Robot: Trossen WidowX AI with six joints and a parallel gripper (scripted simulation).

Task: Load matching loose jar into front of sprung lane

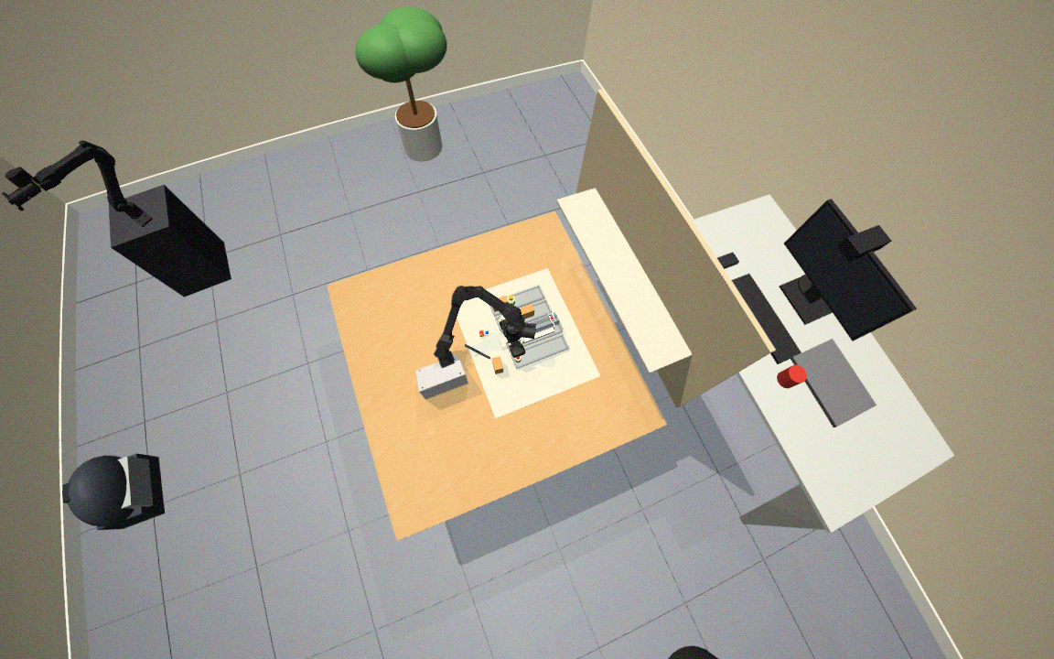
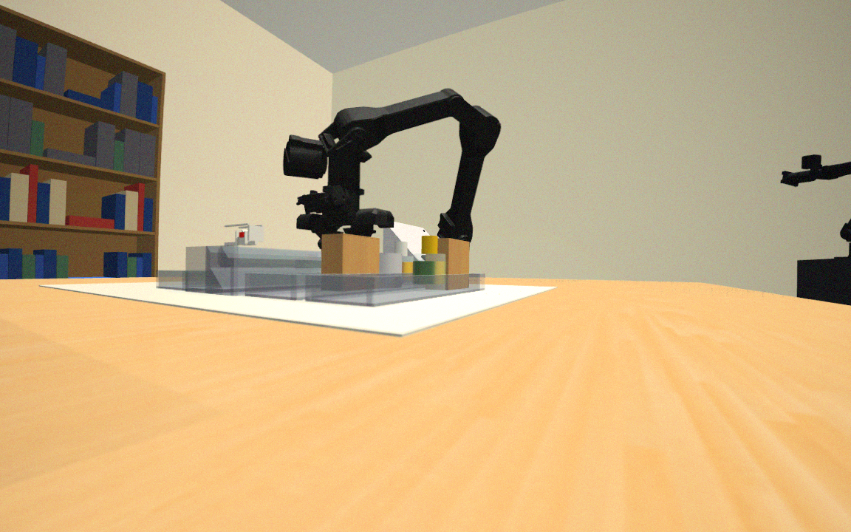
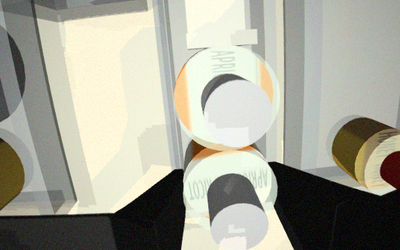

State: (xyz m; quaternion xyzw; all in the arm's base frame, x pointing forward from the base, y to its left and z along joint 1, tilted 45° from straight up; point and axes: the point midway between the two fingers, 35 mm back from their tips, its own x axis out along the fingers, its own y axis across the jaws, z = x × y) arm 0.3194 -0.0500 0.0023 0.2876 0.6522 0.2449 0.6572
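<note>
The grey lane rack lies 14 cm ahead of my gripper tip, 2 cm to the left of it and 1 cm below it.
</note>
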